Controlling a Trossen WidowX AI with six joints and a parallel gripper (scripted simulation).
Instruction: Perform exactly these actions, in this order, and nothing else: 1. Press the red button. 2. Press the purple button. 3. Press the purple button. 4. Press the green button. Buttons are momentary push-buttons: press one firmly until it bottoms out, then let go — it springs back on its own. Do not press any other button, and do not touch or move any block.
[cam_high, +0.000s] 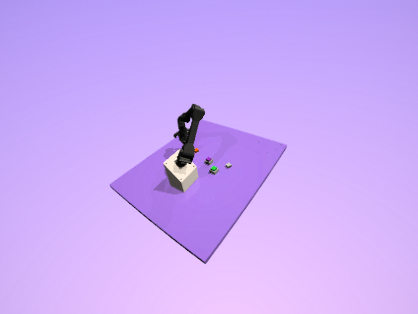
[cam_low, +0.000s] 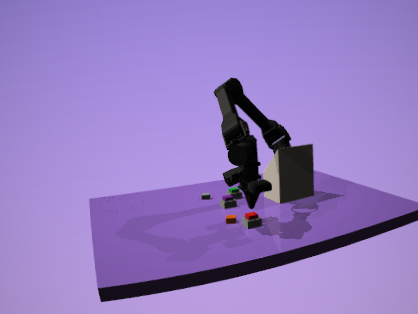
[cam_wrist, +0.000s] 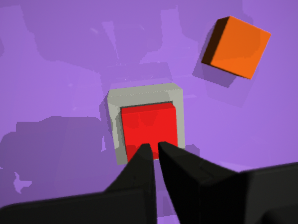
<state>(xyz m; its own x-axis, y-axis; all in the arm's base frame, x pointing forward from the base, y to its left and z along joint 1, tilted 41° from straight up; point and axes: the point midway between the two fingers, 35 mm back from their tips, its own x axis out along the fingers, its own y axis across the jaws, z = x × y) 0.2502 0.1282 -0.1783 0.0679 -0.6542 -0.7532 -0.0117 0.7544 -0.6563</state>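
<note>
Now: the red button 2 cm below my gripper tip. From my gripper tip the other things lie so: green button (7 cm behind, 33 cm to the right, 2 cm below); orange block (5 cm ahead, 7 cm to the right, 5 cm below); purple button (1 cm behind, 24 cm to the right, 2 cm below).
</note>
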